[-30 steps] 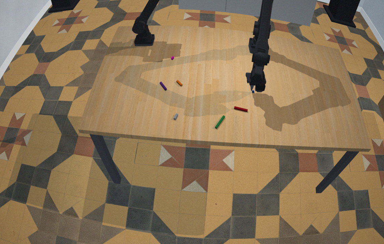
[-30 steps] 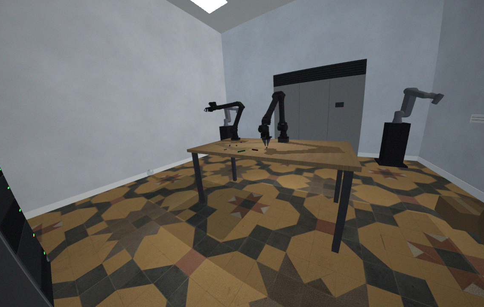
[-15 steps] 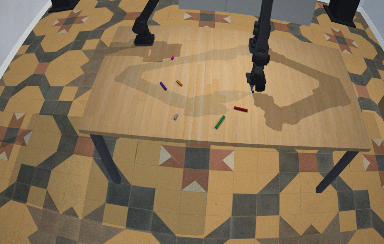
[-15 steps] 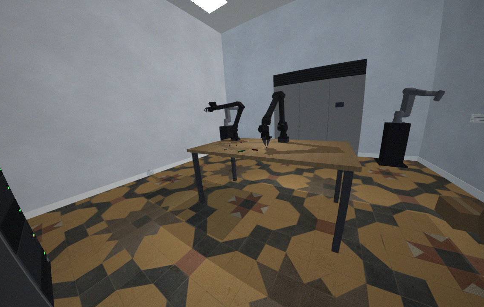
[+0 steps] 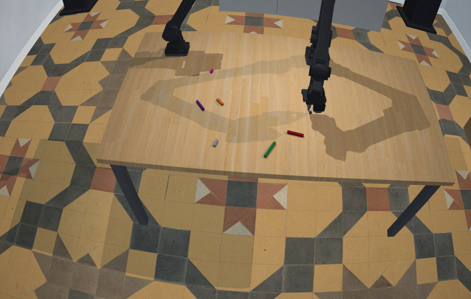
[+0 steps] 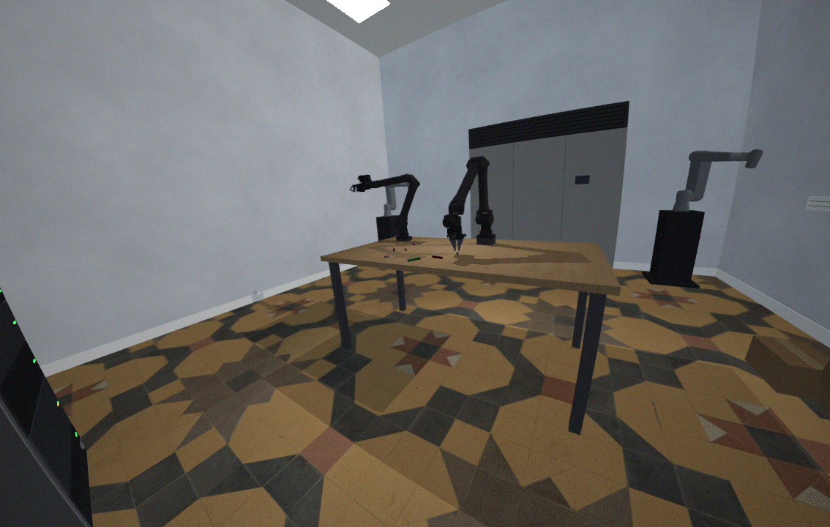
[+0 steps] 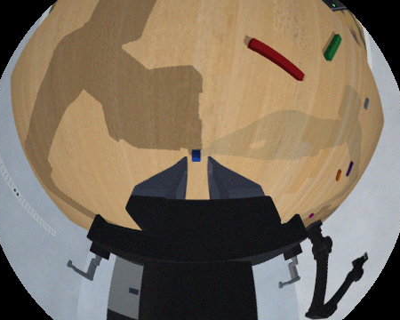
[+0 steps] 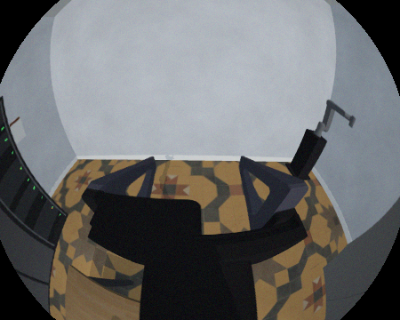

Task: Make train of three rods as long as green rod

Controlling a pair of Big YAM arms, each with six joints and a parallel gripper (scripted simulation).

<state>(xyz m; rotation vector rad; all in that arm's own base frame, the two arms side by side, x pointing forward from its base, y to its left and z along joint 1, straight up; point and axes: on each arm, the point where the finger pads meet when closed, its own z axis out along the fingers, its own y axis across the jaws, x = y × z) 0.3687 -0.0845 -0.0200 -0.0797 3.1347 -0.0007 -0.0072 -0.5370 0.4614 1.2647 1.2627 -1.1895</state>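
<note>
Right now my left hand is 2 cm above the blue rod. The rest, counted from my left hand: green rod: 21 cm ahead, 17 cm to the right, 2 cm below; then grey rod: 39 cm to the right, 20 cm ahead, 2 cm below; then red rod: 12 cm ahead, 7 cm to the right, 2 cm below.
</note>
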